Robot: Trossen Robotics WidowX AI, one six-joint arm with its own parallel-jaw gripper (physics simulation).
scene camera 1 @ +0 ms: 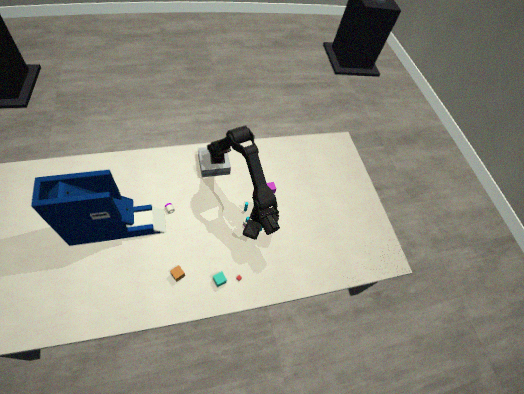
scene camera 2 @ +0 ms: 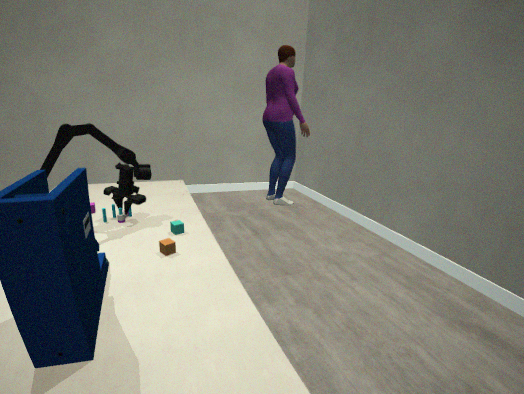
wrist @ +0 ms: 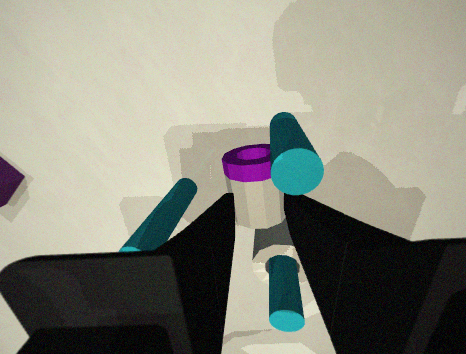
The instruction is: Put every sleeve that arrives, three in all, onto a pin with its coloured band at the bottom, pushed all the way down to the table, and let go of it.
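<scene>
My gripper point(scene camera 1: 259, 229) point(scene camera 2: 124, 210) point(wrist: 258, 200) is low among the teal pins, shut on a white sleeve point(wrist: 257, 202) with a purple band. In the wrist view its banded end points away from the fingers, beside a tall teal pin point(wrist: 297, 171). I cannot tell if it touches the table. A second sleeve point(scene camera 2: 121, 218) point(wrist: 261, 260) stands around another pin point(wrist: 286, 295), band at the bottom. More pins are a teal pin point(scene camera 1: 246, 206) point(scene camera 2: 104, 215) and a slanted-looking pin point(wrist: 165, 215) left of the fingers. A third sleeve point(scene camera 1: 170, 208) is on the table by the chute, purple band uppermost.
A blue dispenser point(scene camera 1: 87, 220) point(scene camera 2: 55, 280) with a pale chute end point(scene camera 1: 159, 220) stands left. An orange cube point(scene camera 1: 177, 273) point(scene camera 2: 167, 247), a green cube point(scene camera 1: 219, 279) point(scene camera 2: 177, 227) and a small red cube point(scene camera 1: 239, 277) lie toward the front. A magenta cube point(scene camera 1: 271, 187) point(scene camera 2: 92, 207) point(wrist: 9, 182) lies beyond the pins.
</scene>
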